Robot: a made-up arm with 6 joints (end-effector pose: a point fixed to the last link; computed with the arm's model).
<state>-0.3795 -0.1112 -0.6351 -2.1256 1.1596 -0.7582</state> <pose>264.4 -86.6 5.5 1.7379 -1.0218 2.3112</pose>
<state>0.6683 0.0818 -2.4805 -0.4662 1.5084 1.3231</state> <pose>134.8 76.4 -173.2 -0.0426 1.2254 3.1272</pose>
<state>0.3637 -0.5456 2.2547 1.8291 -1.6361 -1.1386</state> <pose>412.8 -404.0 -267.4 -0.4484 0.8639 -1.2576</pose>
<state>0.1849 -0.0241 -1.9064 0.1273 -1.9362 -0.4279</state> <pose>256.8 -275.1 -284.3 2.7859 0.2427 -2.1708</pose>
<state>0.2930 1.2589 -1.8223 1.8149 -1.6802 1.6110</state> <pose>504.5 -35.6 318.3 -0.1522 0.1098 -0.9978</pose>
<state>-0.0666 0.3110 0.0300 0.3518 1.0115 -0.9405</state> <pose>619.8 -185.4 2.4 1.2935 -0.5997 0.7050</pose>
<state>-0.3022 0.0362 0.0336 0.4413 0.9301 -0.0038</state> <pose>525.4 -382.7 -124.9 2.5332 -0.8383 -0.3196</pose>
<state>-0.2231 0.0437 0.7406 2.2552 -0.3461 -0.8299</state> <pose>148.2 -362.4 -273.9 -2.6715 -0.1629 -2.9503</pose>
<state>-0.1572 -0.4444 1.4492 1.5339 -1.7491 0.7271</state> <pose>86.2 -486.9 -216.2 0.9452 0.2729 -1.3456</pose>
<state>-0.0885 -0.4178 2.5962 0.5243 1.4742 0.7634</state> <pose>170.7 -230.3 43.6 -0.1926 -0.2829 3.0566</pose>
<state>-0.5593 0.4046 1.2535 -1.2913 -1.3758 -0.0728</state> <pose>476.5 -127.5 -13.6 -2.6433 -1.0193 0.8770</pose>
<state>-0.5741 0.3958 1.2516 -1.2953 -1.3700 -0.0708</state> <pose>475.6 -133.5 -16.1 -2.6377 -1.0140 0.8519</pose>
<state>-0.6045 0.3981 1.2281 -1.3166 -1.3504 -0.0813</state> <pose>477.6 -143.0 -20.1 -2.6641 -1.0003 0.8351</pose>
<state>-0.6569 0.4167 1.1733 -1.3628 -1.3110 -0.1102</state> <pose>483.0 -157.9 -26.2 -2.7350 -0.9737 0.8319</pose>
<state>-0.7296 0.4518 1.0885 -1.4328 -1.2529 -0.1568</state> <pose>489.6 -178.2 -34.2 -2.8435 -0.9319 0.8442</pose>
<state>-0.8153 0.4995 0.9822 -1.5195 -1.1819 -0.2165</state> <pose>494.0 -202.4 -43.1 -2.9702 -0.8759 0.8700</pose>
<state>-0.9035 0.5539 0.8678 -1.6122 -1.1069 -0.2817</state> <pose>493.8 -227.2 -51.2 -3.0926 -0.8113 0.9050</pose>
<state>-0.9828 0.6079 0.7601 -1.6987 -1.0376 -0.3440</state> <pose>489.4 -248.6 -57.1 3.0888 -0.7481 0.9442</pose>
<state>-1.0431 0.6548 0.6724 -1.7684 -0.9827 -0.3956</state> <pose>483.5 -263.8 -60.2 3.0148 -0.6958 0.9830</pose>
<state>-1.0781 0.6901 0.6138 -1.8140 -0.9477 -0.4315</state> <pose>479.4 -271.4 -60.7 2.9670 -0.6610 1.0180</pose>
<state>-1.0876 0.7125 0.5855 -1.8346 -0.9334 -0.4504</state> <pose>479.1 -272.1 -59.6 2.9413 -0.6442 1.0466</pose>
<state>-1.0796 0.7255 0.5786 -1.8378 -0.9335 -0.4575</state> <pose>481.8 -268.2 -57.4 2.9291 -0.6400 1.0703</pose>
